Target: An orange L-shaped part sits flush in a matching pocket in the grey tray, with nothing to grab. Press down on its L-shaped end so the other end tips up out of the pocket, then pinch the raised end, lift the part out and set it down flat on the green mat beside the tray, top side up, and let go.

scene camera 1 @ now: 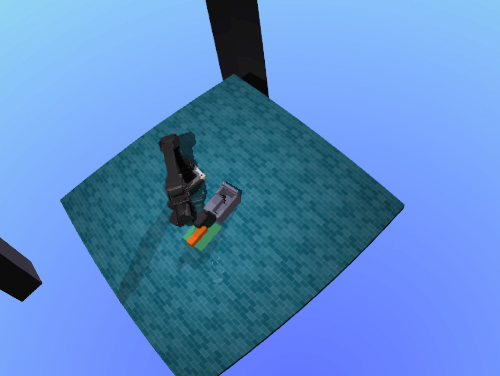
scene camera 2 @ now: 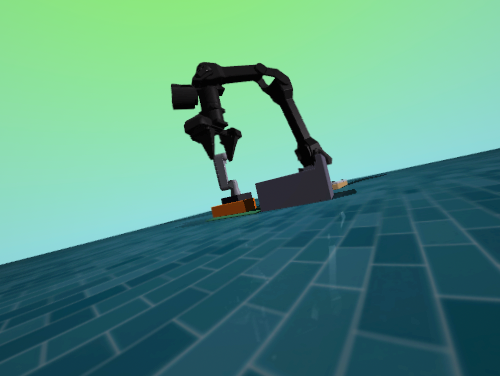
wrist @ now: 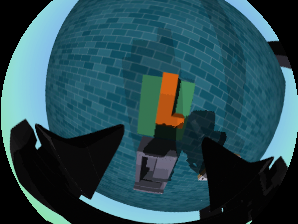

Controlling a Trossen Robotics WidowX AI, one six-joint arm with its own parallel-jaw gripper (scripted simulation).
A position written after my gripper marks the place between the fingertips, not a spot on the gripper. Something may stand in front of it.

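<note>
My gripper (scene camera 2: 222, 160), also in the wrist view (wrist: 165, 136): open, holding nothing. Also visible: a green mat (wrist: 151, 85), an orange L-shaped part (wrist: 165, 116).
</note>
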